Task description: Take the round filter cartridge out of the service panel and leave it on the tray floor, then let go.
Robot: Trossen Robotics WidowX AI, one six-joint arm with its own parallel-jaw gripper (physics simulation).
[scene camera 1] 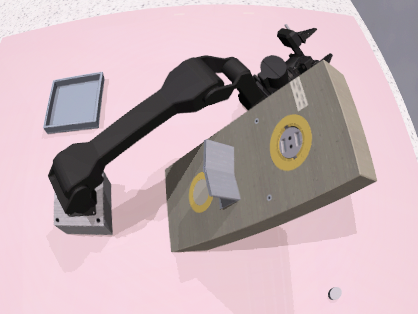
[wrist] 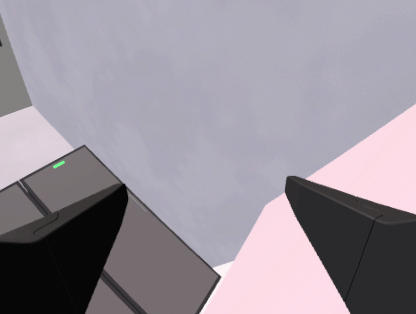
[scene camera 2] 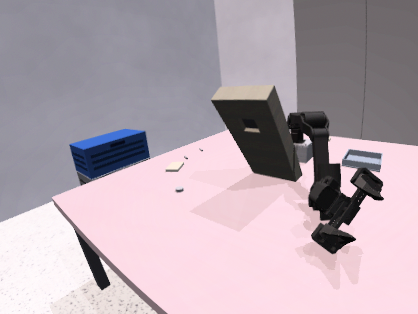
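Observation:
The service panel (scene camera 1: 322,155) (scene camera 2: 255,150) is a thick wooden slab standing tilted on the pink table. The round filter cartridge (scene camera 1: 291,143), a grey disc with a raised grip, sits in the panel inside a yellow ring at the upper right in scene camera 1. It does not show in the wrist view. The tray (scene camera 1: 100,105) (scene camera 2: 360,165) is shallow, square and blue-grey; no cartridge shows on its floor. My gripper (scene camera 1: 323,43) (scene camera 2: 368,218) (wrist: 207,187) is open and empty, beyond the panel's upper edge in scene camera 1, apart from the cartridge and pointing away from the panel.
A bent grey plate (scene camera 1: 220,170) sticks out from the panel, partly over a second yellow ring (scene camera 1: 193,193). A small round disc (scene camera 1: 335,293) (scene camera 2: 179,189) and a beige block (scene camera 2: 174,166) lie on the table. A blue box (scene camera 2: 112,152) stands past the table edge.

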